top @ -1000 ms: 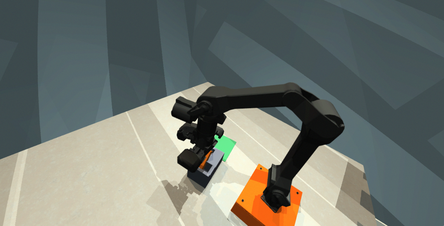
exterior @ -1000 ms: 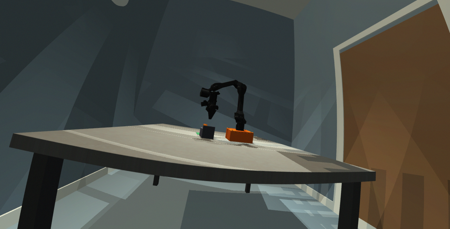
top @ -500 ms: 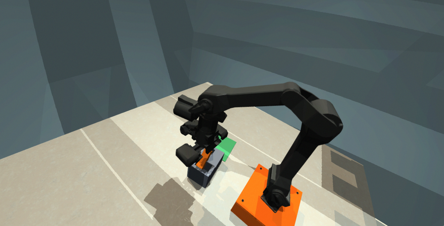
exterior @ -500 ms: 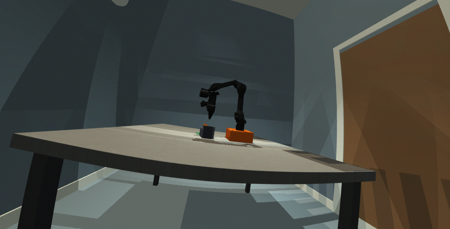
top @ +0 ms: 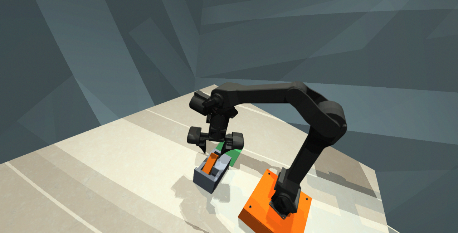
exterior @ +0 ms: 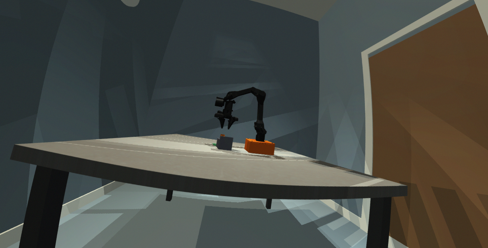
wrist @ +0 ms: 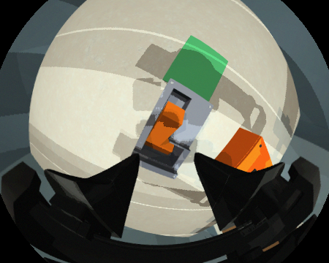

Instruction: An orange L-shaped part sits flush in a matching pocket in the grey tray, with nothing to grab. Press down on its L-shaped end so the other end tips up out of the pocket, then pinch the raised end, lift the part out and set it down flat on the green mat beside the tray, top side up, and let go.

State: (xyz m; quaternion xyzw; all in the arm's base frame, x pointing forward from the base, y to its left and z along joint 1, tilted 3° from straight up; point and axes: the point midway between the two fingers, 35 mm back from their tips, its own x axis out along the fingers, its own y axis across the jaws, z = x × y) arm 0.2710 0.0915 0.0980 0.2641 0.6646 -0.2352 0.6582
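Right now my gripper tip is 100 mm above the orange L-shaped part, 10 mm to the right of it and 10 mm past it. The rest, counted from my gripper tip: green mat (160 mm to the right, 160 mm below, 50 mm ahead).
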